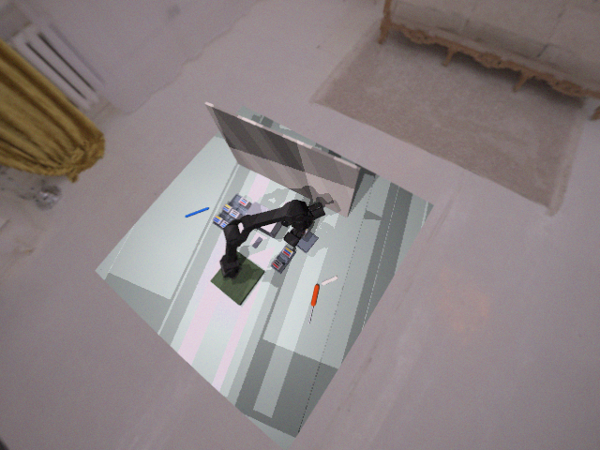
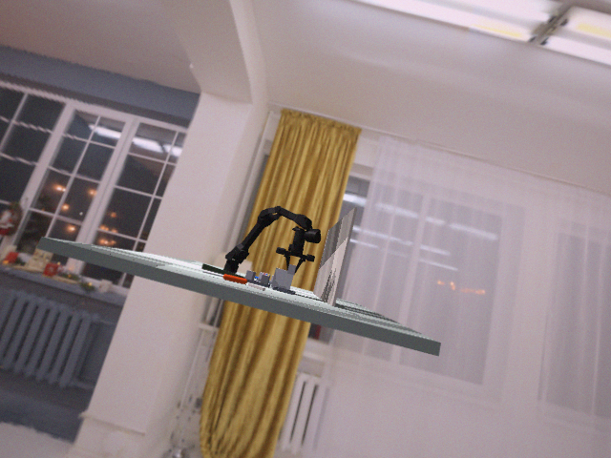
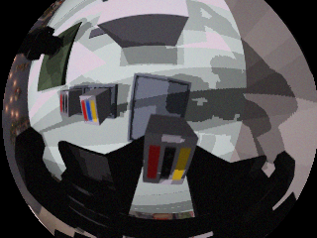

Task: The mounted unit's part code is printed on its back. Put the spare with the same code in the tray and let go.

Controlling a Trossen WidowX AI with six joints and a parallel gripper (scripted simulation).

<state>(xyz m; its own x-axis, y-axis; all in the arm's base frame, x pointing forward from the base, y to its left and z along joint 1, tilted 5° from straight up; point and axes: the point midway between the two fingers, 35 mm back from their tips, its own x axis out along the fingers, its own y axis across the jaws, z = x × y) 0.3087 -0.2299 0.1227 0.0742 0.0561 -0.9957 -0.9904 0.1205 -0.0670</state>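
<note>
The grey tray is 9 cm below my gripper tip, 1 cm to the left of it and 1 cm behind it. The rest, counted from my gripper tip: upright panel (21 cm to the left, 21 cm ahead, 13 cm above); mounted unit (22 cm to the left, 4 cm below, 2 cm behind); small grey piece (20 cm to the left, 14 cm behind, 9 cm below).
</note>
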